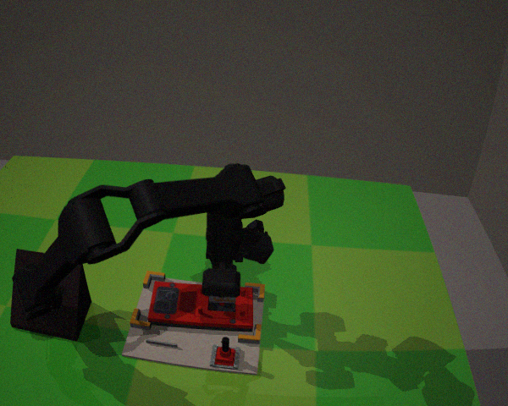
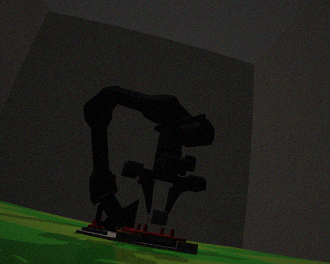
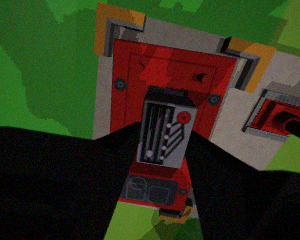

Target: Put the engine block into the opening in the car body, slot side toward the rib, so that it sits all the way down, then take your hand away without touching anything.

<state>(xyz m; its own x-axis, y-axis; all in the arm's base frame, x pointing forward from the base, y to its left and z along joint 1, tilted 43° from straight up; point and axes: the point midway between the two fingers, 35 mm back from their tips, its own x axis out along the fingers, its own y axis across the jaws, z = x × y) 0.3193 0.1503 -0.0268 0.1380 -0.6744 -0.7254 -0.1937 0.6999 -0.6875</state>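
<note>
Right now my gripper tip is 50 mm above the grey base plate, 40 mm past it and 30 mm to the left of it. From my gripper tip the other things lie so: grey engine block: 10 mm below.
</note>
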